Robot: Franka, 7 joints.
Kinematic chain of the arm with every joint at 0, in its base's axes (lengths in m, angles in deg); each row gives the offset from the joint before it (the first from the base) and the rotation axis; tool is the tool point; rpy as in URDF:
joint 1: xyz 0 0 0.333 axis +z
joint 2: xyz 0 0 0 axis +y
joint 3: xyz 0 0 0.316 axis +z
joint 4: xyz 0.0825 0 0 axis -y
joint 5: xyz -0.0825 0 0.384 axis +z
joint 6: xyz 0 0 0 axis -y
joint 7: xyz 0.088 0 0 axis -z
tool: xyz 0 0 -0.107 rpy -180 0 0
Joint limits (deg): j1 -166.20..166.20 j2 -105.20..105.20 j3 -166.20..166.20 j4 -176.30..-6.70 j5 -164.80..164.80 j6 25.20..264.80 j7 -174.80..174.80
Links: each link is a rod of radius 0.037 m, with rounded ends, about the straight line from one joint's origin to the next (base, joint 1, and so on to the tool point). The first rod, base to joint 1, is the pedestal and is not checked.
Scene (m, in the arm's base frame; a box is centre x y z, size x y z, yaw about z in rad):
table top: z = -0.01
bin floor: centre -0.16 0.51 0 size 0.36 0.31 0.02 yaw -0.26
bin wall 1: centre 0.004 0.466 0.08 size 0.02 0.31 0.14 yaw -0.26
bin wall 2: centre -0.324 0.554 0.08 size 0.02 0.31 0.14 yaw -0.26
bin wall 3: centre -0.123 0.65 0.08 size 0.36 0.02 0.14 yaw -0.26
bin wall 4: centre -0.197 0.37 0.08 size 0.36 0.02 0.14 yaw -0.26
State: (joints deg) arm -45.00 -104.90 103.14 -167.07 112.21 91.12 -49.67
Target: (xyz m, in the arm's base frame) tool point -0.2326 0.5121 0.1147
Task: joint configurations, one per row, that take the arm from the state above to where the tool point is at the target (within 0.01 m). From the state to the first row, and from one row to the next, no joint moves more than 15 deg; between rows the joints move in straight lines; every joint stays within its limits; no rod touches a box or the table.
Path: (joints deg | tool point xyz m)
1: -48.86 -95.49 89.82 -163.14 112.73 94.04 -63.13 | 0.3307 0.1351 0.2520
2: -52.73 -86.08 76.51 -159.20 113.24 96.95 -76.58 | 0.3570 0.1538 0.3268
3: -56.59 -76.67 63.19 -155.27 113.76 99.87 -90.04 | 0.3808 0.1309 0.4165
4: -60.45 -67.26 49.87 -151.33 114.28 102.79 -103.50 | 0.3924 0.0635 0.5060
5: -64.31 -57.84 36.56 -147.40 114.79 105.70 -116.96 | 0.3808 -0.0426 0.5797
6: -68.18 -48.43 23.24 -143.46 115.31 108.62 -130.41 | 0.3356 -0.1728 0.6256
7: -56.91 -54.51 36.86 -139.39 116.31 104.50 -116.96 | 0.4023 0.0341 0.6297
8: -45.65 -60.58 50.48 -135.32 117.31 100.38 -103.50 | 0.3783 0.2534 0.5917
9: -34.38 -66.66 64.11 -131.25 118.31 96.26 -90.04 | 0.2699 0.4386 0.5125
10: -23.12 -72.73 77.73 -127.17 119.30 92.14 -76.58 | 0.1047 0.5523 0.3987
11: -11.85 -78.80 91.35 -123.10 120.30 88.02 -63.13 | -0.0769 0.5758 0.2613
12: -0.59 -84.88 104.97 -119.03 121.30 83.90 -49.67 | -0.2326 0.5121 0.1147

